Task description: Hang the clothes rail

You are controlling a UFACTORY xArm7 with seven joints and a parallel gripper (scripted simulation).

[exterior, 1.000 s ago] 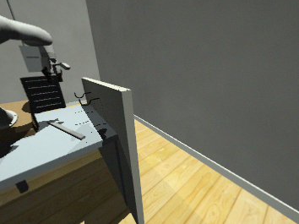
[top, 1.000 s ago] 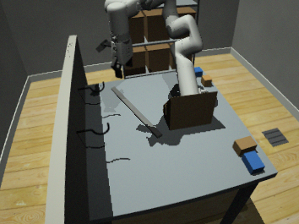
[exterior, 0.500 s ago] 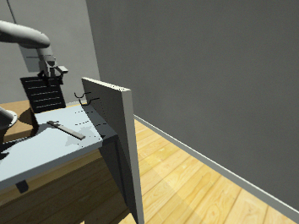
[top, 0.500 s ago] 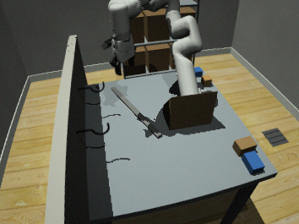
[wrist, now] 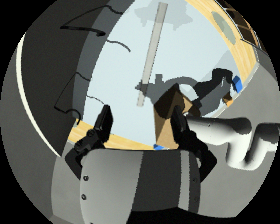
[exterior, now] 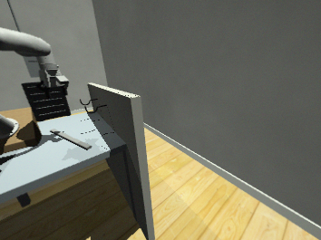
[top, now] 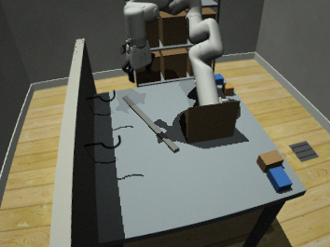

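The clothes rail is 2 cm behind my hand, 3 cm to the right of it and 28 cm below it. From my hand the other things lie so: wall panel (29 cm ahead, 8 cm to the left, 51 cm below); then brown block (45 cm behind, 41 cm to the left, 26 cm below).
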